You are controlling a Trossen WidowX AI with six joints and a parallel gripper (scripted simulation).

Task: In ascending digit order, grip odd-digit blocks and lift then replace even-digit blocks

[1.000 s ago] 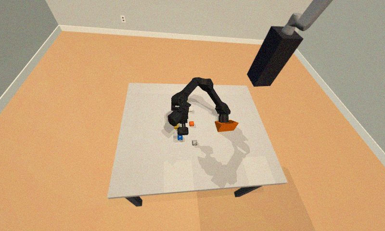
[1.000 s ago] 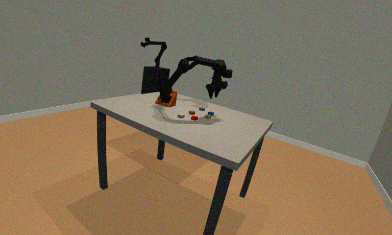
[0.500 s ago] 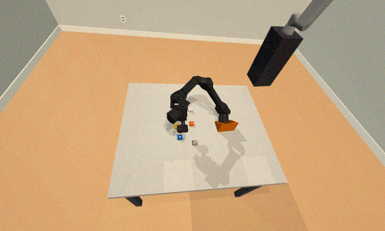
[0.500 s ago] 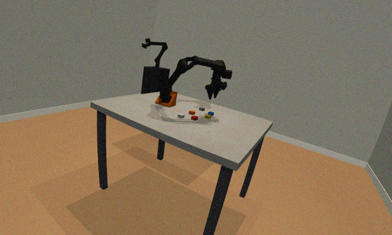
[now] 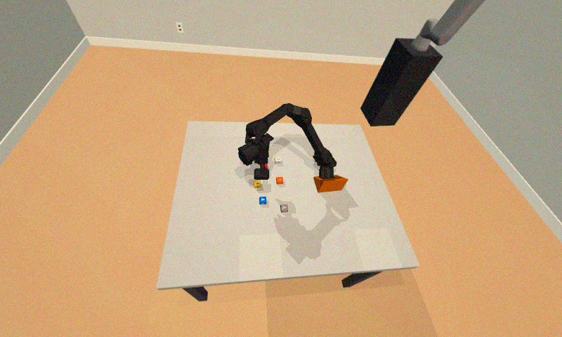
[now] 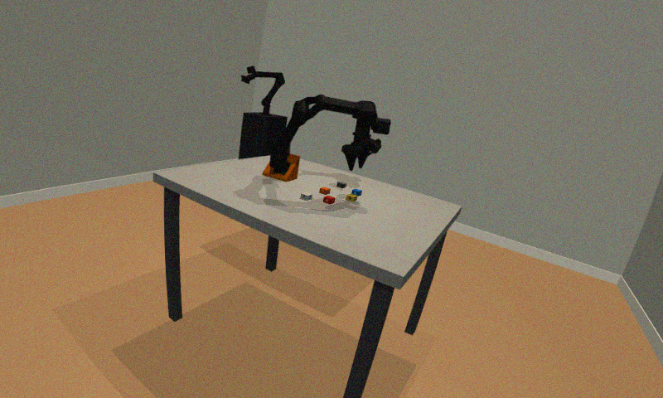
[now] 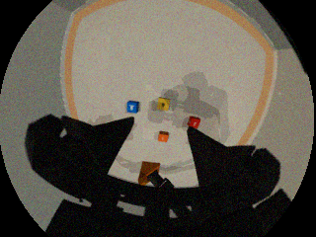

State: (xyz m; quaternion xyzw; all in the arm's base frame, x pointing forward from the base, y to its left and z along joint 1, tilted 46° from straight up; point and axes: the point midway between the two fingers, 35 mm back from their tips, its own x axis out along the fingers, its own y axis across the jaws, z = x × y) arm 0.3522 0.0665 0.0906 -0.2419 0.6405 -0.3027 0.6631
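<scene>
Now: the orange block 120 mm below my gripper tip, 110 mm behind it and 10 mm to the right of it. The rest, counted from my gripper tip: red block (120 mm below, 110 mm to the right, 40 mm behind); blue block (120 mm below, 90 mm to the left, 10 mm behind); yellow block (120 mm below, 10 mm ahead).
</scene>
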